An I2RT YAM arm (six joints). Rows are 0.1 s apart.
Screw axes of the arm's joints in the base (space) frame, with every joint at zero. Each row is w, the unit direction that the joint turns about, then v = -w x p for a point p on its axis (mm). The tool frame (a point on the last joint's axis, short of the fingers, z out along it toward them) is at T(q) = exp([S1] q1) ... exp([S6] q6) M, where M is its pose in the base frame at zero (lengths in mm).
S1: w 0 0 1 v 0.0 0.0 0.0
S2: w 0 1 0 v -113.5 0.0 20.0
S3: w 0 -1 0 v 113.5 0.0 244.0
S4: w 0 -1 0 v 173.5 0.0 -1.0
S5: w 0 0 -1 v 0.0 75.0 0.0
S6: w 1 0 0 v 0.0 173.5 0.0
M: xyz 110.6 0.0 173.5 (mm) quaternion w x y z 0.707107 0 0.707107 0
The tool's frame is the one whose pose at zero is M.
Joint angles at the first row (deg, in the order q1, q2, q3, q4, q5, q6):
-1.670, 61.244, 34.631, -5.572, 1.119, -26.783
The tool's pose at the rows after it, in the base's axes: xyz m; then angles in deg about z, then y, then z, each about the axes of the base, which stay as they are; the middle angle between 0 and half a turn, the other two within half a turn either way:
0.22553, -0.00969, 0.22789, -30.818, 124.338, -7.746
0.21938, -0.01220, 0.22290, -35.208, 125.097, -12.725
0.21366, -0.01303, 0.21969, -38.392, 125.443, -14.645
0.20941, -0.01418, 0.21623, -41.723, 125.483, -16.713
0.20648, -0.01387, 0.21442, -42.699, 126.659, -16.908
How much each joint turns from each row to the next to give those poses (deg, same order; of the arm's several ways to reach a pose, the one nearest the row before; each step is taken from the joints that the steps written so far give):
-0.001, -1.037, -0.252, -3.089, 3.895, -0.599
-0.064, -1.114, -1.308, -0.914, 3.960, -1.455
-0.023, -1.300, -1.146, -0.693, 1.495, -1.998
-0.085, -0.914, -1.119, -0.070, 1.593, -2.126
0.064, -0.472, -0.184, -1.508, 0.023, -0.568

